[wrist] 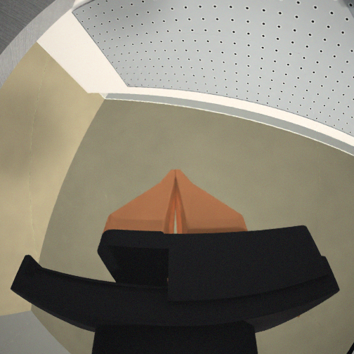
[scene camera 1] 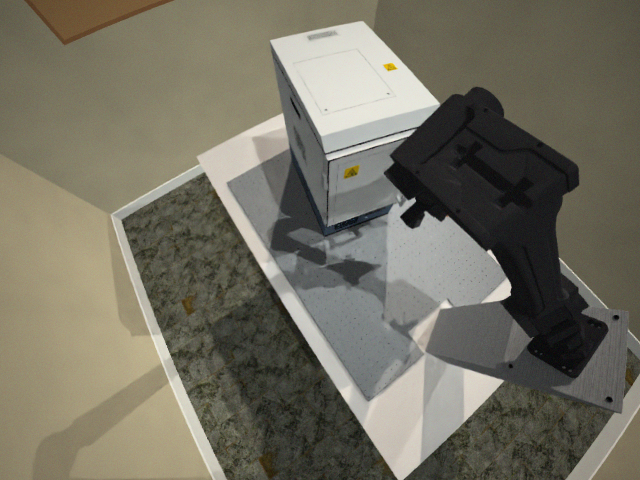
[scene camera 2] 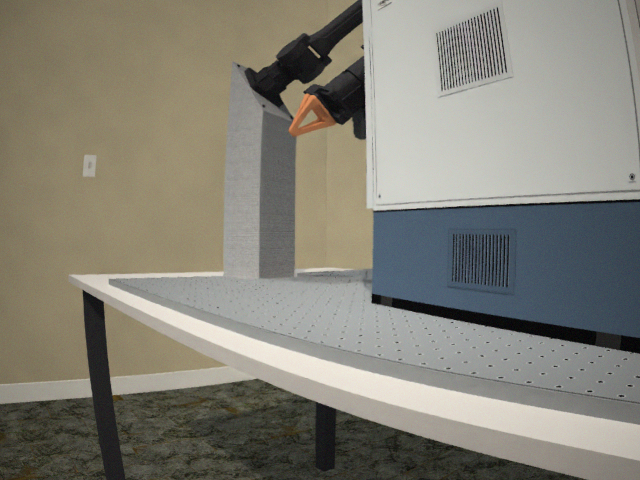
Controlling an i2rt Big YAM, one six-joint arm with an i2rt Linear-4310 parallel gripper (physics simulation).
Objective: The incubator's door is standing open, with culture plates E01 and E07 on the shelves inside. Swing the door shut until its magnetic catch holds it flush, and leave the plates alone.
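Places are measured from the arm's base along level axes (x ahead, y left, z up), in centimetres.
Pixels of known places: gripper, fingertip midpoint: (scene camera 2: 290, 134); arm's base, origin of the base link: (scene camera 1: 566, 340) (scene camera 2: 261, 88).
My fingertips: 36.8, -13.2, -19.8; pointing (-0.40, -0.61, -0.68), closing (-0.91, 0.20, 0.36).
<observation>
For each thing: its top centre in the pictures, then the offset to it from my fingertips, as dx, dy, dz. "spot": a spot on its surface instead. Level surfaces: height alone.
- white incubator, middle of its top: (scene camera 1: 347, 70) +43.3, +15.7, +27.6
- door's edge, surface spot: (scene camera 2: 369, 170) spot: +17.4, +3.2, -7.9
- perforated board, its level: dz -27.4
- white table, its level: dz -28.7
The white incubator (scene camera 1: 305, 149) (scene camera 2: 516, 134) stands on the perforated board. Its door (scene camera 1: 361, 180), with a yellow sticker, lies along the front face in scene camera 1 and looks flush or nearly so. The arm hides its right part. The door's edge (scene camera 2: 369, 170) shows as a thin strip along the cabinet in scene camera 2. I cannot tell whether the catch holds. My gripper (scene camera 2: 293, 135) (wrist: 175, 176) is shut and empty, its orange fingertips pointing away from the incubator. The black wrist is near the door; contact is unclear. Plates E01 and E07 are hidden inside.
The arm's grey pedestal (scene camera 1: 475, 335) (scene camera 2: 242, 196) stands at the table end facing the incubator's front. The perforated board (scene camera 1: 336, 320) (scene camera 2: 310, 315) (wrist: 210, 45) lies on the white table (scene camera 1: 385, 439) (scene camera 2: 310, 374). The arm reaches over the board in front of the incubator.
</observation>
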